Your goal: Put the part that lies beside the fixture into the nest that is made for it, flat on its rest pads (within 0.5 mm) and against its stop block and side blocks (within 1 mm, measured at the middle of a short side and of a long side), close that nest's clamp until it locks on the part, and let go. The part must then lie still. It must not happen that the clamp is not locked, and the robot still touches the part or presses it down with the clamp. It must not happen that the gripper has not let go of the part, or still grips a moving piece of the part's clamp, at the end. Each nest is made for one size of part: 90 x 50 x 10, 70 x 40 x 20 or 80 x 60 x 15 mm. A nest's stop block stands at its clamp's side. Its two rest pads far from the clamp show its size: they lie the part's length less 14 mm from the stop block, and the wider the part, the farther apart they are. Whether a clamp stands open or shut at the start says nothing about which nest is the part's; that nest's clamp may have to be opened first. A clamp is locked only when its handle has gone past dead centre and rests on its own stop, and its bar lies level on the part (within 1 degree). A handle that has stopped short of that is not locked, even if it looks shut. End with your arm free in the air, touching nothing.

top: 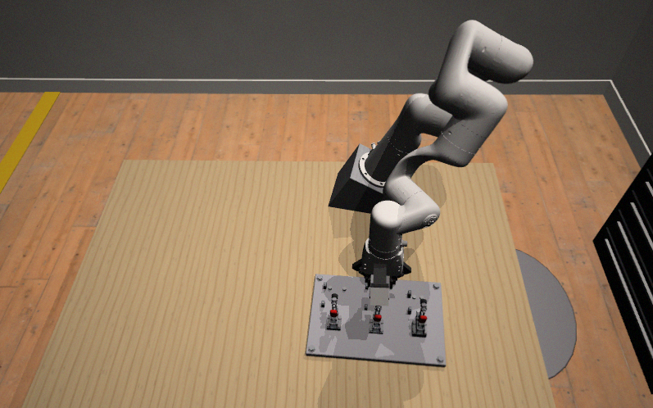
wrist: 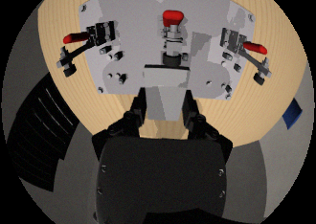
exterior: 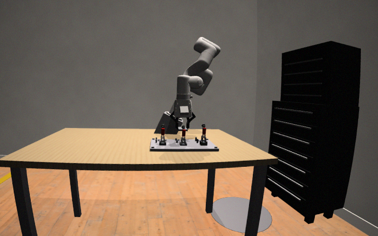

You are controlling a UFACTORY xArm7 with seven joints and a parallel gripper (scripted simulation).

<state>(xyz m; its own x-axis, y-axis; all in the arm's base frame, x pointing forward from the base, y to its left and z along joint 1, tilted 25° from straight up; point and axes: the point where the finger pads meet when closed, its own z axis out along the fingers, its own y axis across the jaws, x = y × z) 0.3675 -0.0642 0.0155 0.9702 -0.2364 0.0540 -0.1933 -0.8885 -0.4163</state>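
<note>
The grey flat part lies 20 mm below my hand.
</note>
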